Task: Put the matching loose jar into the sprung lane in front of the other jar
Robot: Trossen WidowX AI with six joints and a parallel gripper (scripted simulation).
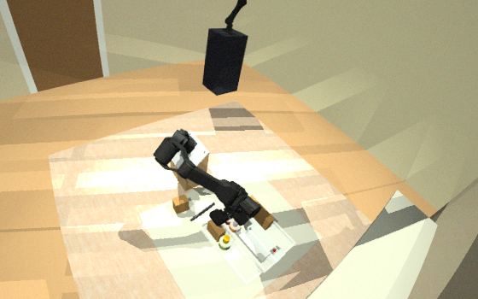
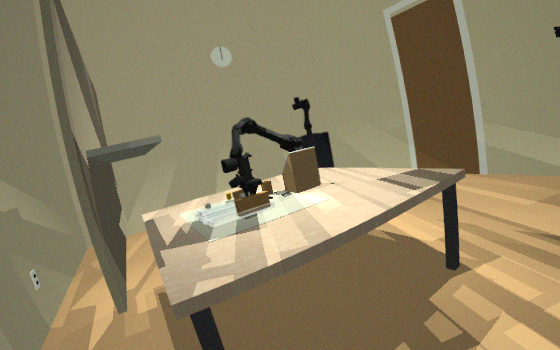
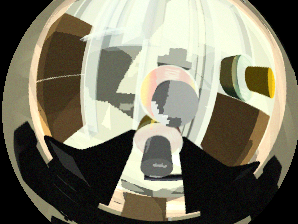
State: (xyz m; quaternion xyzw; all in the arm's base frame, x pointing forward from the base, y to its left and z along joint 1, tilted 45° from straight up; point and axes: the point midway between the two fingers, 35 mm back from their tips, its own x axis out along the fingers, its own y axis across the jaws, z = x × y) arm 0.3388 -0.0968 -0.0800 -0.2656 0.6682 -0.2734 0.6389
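My gripper tip is now 100 mm past the thin dark rod, 60 mm to the left of it and 20 mm above it. Also, from my gripper tip: clear sprung lane: 150 mm ahead, 20 mm to the left, 10 mm below.
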